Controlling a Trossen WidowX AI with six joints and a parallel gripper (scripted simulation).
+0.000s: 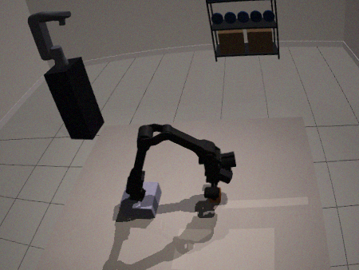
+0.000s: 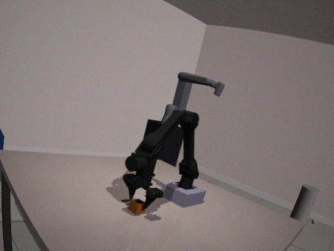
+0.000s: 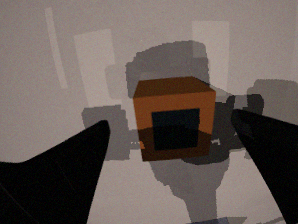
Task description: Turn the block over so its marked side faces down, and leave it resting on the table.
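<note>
The block lies 1 cm below my gripper tip.
</note>
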